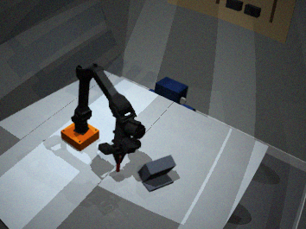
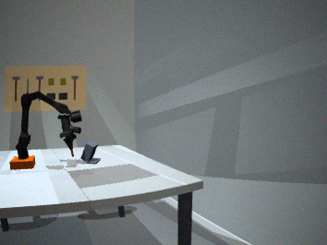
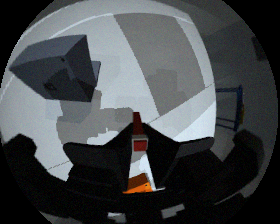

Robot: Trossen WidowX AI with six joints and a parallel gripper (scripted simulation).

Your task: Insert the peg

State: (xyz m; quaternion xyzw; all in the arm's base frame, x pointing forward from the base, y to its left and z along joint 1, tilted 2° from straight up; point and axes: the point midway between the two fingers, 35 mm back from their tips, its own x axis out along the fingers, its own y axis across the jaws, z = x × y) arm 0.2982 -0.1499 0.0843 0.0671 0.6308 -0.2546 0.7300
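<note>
The sloped grey-blue panel is 150 mm ahead of my gripper tip, 90 mm to the left of it and 30 mm below it. Also, from my gripper tip: thin red peg (20 mm above).
</note>
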